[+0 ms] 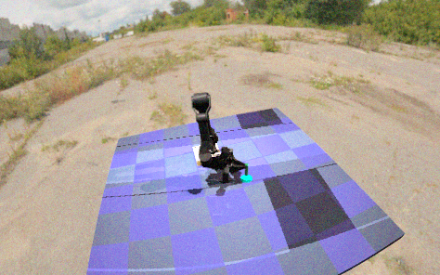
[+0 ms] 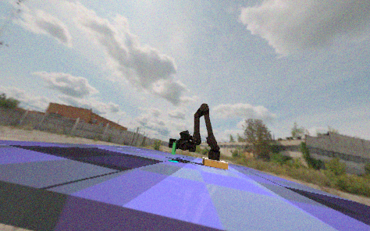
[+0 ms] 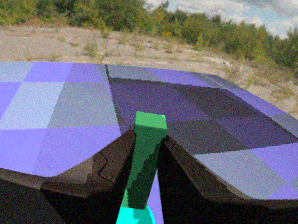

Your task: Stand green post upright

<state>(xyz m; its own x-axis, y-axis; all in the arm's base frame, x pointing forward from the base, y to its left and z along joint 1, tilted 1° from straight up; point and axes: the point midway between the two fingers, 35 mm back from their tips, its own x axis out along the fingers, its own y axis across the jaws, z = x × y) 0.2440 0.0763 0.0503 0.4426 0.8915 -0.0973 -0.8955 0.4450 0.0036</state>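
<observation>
My gripper tip is now 9 cm above the cyan circle and 1 cm past it. The rest, counted from my gripper tip: green post 2 cm below.
</observation>
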